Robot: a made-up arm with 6 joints. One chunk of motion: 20 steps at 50 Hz.
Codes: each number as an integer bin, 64 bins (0 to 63) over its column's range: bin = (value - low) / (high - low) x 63, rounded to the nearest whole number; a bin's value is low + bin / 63 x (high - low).
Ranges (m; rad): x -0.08..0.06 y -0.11..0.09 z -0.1..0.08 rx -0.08..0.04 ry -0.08..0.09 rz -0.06..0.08
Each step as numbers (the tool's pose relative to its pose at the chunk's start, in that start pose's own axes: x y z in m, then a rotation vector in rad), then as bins.
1 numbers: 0.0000 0.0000 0.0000 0.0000 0.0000 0.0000
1 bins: 36 35 35 42 30 27
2 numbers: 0.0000 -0.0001 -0.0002 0.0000 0.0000 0.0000
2 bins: 36 35 35 42 30 27
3 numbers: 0.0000 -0.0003 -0.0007 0.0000 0.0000 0.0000
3 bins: 36 35 35 42 30 27
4 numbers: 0.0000 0.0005 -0.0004 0.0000 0.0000 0.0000
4 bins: 36 35 35 42 30 27
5 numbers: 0.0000 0.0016 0.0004 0.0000 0.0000 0.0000
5 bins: 36 35 35 42 30 27
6 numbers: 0.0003 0.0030 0.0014 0.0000 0.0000 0.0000
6 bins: 36 36 35 42 30 27
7 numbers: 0.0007 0.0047 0.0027 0.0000 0.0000 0.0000
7 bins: 36 36 36 42 30 27
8 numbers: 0.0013 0.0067 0.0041 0.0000 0.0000 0.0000
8 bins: 37 37 36 42 30 27
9 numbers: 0.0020 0.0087 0.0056 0.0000 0.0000 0.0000
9 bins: 37 37 37 42 30 27
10 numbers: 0.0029 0.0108 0.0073 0.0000 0.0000 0.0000
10 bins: 37 38 38 42 30 27
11 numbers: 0.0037 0.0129 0.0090 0.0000 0.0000 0.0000
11 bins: 38 39 38 42 30 27
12 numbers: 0.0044 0.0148 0.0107 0.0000 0.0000 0.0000
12 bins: 38 39 39 42 30 27
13 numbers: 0.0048 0.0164 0.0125 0.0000 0.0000 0.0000
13 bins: 38 40 39 42 30 27
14 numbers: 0.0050 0.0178 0.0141 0.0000 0.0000 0.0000
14 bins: 38 40 40 42 30 27
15 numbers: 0.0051 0.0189 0.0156 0.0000 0.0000 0.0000
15 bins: 38 41 40 42 30 27
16 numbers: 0.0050 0.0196 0.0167 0.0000 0.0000 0.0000
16 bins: 38 41 41 42 30 27
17 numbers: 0.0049 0.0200 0.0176 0.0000 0.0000 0.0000
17 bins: 38 41 41 42 30 27
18 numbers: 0.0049 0.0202 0.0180 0.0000 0.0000 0.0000
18 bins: 38 41 41 42 30 27
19 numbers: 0.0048 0.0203 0.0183 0.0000 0.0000 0.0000
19 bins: 38 41 41 42 30 27
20 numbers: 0.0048 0.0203 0.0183 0.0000 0.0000 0.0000
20 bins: 38 41 41 42 30 27
